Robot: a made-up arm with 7 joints.
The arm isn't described. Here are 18 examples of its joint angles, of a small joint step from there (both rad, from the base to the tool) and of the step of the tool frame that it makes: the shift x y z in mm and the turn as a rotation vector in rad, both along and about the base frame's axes.
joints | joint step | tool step
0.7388 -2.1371 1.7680 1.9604 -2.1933 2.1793 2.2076 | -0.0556 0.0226 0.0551 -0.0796 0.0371 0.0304 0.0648 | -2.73 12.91 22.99 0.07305 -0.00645 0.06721
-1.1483 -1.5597 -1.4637 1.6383 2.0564 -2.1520 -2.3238 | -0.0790 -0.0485 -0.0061 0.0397 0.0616 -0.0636 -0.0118 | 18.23 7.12 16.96 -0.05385 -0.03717 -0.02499
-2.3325 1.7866 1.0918 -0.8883 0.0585 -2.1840 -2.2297 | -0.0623 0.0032 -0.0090 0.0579 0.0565 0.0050 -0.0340 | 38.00 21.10 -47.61 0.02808 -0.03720 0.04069
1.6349 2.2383 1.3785 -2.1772 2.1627 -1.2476 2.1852 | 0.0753 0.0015 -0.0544 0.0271 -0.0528 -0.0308 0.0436 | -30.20 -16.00 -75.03 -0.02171 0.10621 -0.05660
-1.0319 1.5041 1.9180 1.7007 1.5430 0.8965 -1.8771 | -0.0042 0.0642 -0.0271 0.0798 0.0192 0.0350 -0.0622 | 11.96 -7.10 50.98 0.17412 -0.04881 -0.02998
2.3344 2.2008 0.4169 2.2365 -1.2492 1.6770 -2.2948 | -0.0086 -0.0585 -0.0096 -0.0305 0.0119 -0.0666 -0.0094 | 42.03 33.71 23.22 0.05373 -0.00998 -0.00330
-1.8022 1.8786 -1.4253 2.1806 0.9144 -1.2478 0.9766 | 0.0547 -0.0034 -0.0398 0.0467 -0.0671 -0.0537 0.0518 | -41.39 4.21 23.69 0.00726 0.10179 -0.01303
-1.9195 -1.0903 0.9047 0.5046 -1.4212 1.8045 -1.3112 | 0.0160 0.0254 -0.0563 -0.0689 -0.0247 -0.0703 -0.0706 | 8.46 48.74 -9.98 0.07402 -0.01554 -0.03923
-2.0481 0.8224 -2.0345 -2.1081 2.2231 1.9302 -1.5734 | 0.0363 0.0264 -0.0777 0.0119 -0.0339 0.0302 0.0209 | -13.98 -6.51 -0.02 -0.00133 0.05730 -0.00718
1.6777 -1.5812 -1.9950 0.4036 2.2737 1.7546 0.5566 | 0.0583 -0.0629 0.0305 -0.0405 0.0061 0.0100 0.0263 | 17.56 -7.11 -28.51 0.02374 0.07194 -0.00376
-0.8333 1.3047 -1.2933 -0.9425 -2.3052 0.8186 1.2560 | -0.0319 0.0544 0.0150 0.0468 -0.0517 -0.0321 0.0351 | 14.42 -7.99 6.40 -0.00765 -0.10448 0.05356
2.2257 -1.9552 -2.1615 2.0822 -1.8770 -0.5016 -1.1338 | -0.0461 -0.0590 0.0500 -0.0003 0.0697 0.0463 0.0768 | 20.25 -6.12 -1.29 0.06389 0.12999 0.01058
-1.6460 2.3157 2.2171 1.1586 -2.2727 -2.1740 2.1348 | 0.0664 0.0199 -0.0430 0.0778 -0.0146 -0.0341 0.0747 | -50.52 14.55 87.16 0.10119 0.04063 0.00215
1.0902 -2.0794 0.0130 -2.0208 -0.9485 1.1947 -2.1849 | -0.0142 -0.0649 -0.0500 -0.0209 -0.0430 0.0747 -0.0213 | 8.20 -1.49 -31.43 -0.00958 -0.09786 0.04085
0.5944 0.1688 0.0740 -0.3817 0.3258 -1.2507 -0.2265 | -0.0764 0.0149 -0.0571 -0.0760 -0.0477 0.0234 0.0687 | -46.64 13.35 -7.80 -0.03804 0.02036 -0.02147
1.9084 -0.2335 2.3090 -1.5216 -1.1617 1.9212 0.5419 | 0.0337 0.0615 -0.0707 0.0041 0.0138 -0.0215 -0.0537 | 27.55 12.05 -6.94 -0.03665 0.00040 0.15472
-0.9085 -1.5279 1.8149 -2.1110 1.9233 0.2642 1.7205 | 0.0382 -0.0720 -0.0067 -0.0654 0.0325 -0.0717 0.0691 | 29.67 33.88 46.52 -0.17350 -0.03063 0.09144
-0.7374 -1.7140 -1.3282 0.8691 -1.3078 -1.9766 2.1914 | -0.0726 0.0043 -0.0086 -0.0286 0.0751 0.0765 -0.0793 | -17.31 23.37 -41.59 0.06398 -0.08632 -0.09443
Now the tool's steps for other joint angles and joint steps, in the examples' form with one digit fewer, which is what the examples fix.
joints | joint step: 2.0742 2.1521 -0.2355 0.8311 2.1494 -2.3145 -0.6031 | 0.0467 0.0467 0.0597 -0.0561 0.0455 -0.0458 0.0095
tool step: -17.2 -49.2 -61.3 -0.0816 -0.0970 0.0341
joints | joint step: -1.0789 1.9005 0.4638 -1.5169 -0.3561 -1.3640 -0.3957 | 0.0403 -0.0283 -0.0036 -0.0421 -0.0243 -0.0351 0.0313
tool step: 23.4 6.3 4.5 -0.0562 0.0460 0.0529
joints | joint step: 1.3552 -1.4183 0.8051 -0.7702 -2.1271 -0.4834 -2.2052 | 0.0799 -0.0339 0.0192 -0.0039 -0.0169 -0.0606 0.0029
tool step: 41.5 -10.5 -74.7 -0.0025 0.1276 -0.0338
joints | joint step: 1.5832 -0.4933 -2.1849 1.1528 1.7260 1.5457 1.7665 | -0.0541 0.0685 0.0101 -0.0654 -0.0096 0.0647 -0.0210
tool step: -35.7 54.9 23.9 -0.0616 -0.0576 -0.0207
